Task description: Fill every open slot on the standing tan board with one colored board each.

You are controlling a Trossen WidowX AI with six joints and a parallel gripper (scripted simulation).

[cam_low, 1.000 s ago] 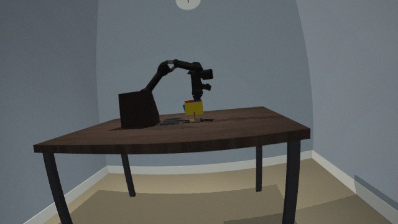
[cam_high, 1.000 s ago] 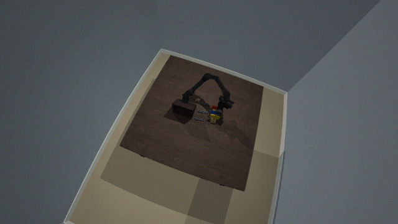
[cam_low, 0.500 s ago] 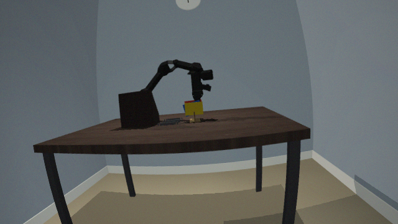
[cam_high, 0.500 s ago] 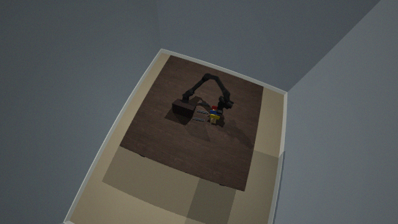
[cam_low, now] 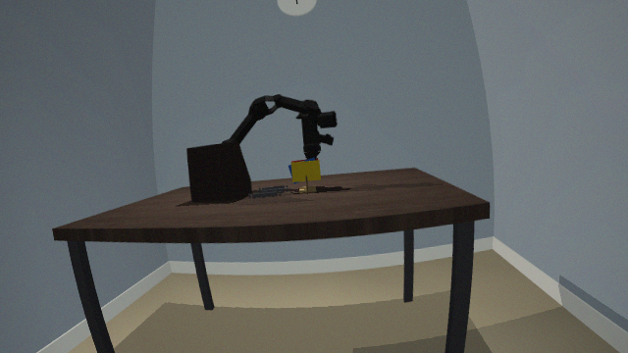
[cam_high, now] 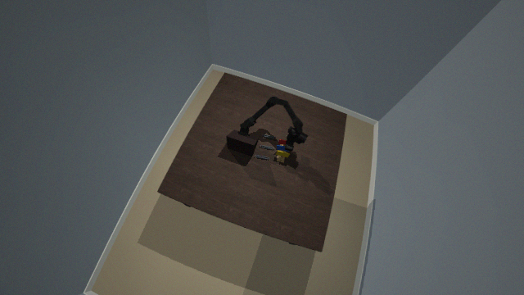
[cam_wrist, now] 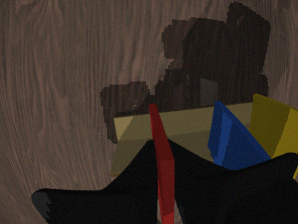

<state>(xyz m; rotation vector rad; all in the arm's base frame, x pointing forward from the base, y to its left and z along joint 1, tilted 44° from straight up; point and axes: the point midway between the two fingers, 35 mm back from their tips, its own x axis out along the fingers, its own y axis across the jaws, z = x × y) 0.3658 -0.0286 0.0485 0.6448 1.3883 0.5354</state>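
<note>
My gripper tip is 3 cm past the red board. Round my gripper tip: yellow board: 3 cm behind, 10 cm to the right, 1 cm below; tan board: 3 cm behind, 5 cm to the right, 4 cm below; blue board: 3 cm behind, 5 cm to the right, 1 cm below.
</note>
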